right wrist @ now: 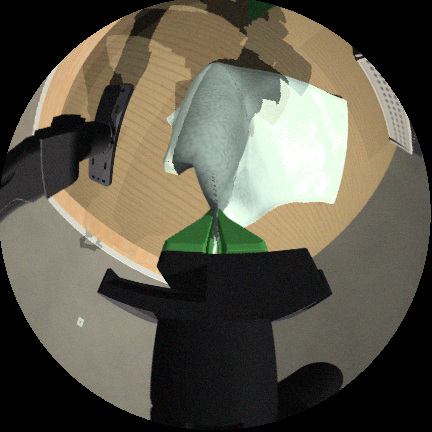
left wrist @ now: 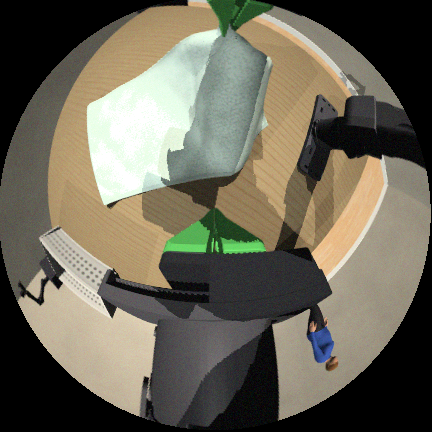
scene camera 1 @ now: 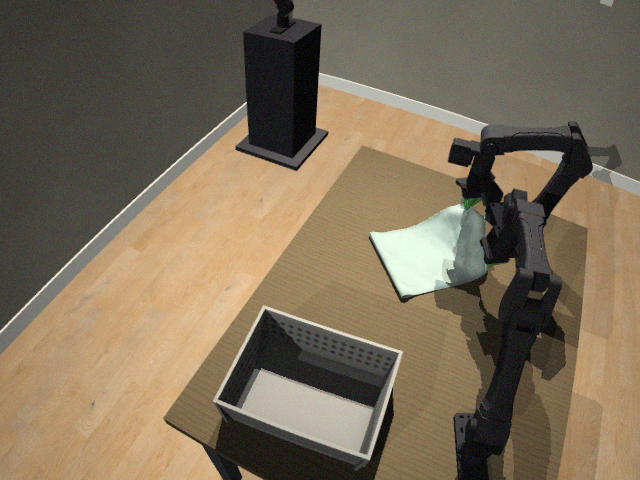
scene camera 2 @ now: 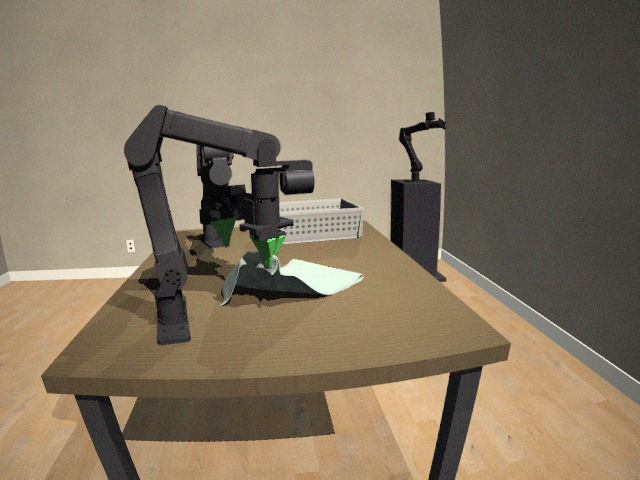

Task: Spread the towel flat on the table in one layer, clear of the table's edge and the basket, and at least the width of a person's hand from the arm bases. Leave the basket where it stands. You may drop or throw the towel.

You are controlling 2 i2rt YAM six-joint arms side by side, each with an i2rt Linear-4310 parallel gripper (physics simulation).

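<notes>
The pale mint towel point(scene camera 1: 413, 258) point(scene camera 2: 320, 276) point(left wrist: 135, 125) point(right wrist: 305, 145) lies partly on the table point(scene camera 1: 305, 279) point(scene camera 2: 392, 330). Its side nearer the arms is raised in a shaded, bulging fold, with a loose corner hanging at the left in scene camera 2. My right gripper point(scene camera 1: 466, 207) point(scene camera 2: 269, 265) point(left wrist: 225, 34) point(right wrist: 214, 212) is shut on the towel and holds a pinched peak above the table. My left gripper point(scene camera 2: 225, 244) point(left wrist: 214, 213) is shut with its fingertips together, apart from the towel and above the table. What lies under the fold is hidden.
The grey basket point(scene camera 1: 294, 430) point(scene camera 2: 320, 225) point(left wrist: 80, 267) point(right wrist: 387, 105) stands upright on the table, apart from the towel. The right arm's base point(scene camera 2: 173, 331) and left arm's base point(scene camera 1: 463, 439) stand along one long side. A dark pedestal point(scene camera 1: 281, 93) point(scene camera 2: 416, 222) stands off the table.
</notes>
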